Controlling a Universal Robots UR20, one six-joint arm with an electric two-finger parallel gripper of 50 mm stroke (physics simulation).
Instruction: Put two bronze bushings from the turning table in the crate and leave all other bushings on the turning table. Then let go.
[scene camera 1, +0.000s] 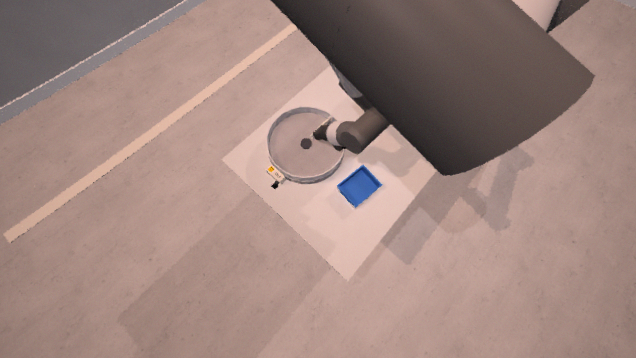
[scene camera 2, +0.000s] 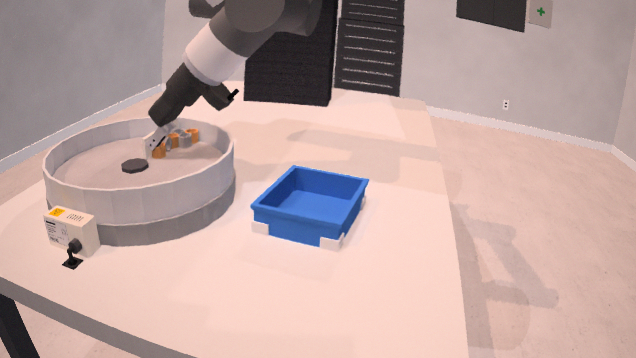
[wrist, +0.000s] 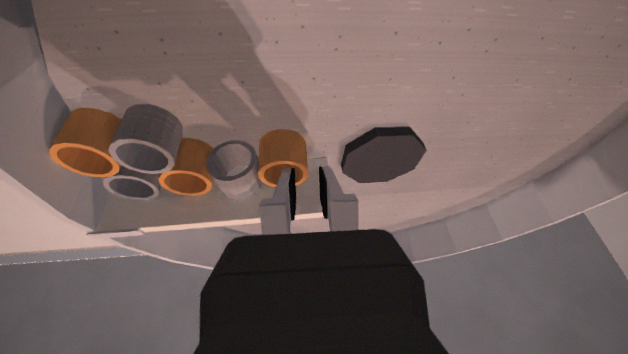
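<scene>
In the wrist view my gripper stands part open, with nothing between its fingers, over the turning table. Its left finger overlaps the mouth of a bronze bushing; I cannot tell whether they touch. Further left are a second bronze bushing and a third bronze bushing. Among them are a light grey bushing, a dark grey bushing and a partly hidden grey bushing. The blue crate is empty.
A straight pale plate stands beside the bushings, inside the turning table's raised rim. A dark hub sits at the turning table's centre. A control box stands at its outer wall.
</scene>
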